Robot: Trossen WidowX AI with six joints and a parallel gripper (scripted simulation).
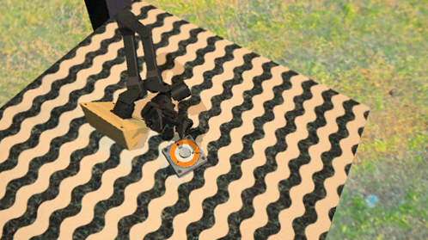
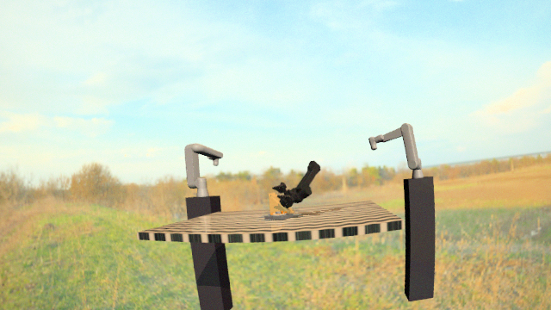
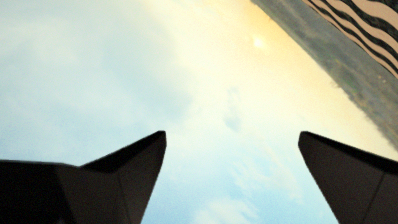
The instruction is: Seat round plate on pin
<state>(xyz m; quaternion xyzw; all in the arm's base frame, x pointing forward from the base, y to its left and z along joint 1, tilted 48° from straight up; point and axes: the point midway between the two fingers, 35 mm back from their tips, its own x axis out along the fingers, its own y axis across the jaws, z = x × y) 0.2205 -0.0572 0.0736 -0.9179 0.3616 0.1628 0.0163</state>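
My gripper tip is now 6 cm short of the round orange plate, 4 cm to the right of it and 13 cm above it. Also, from my gripper tip: square grey base: 4 cm ahead, 2 cm to the left, 14 cm below.
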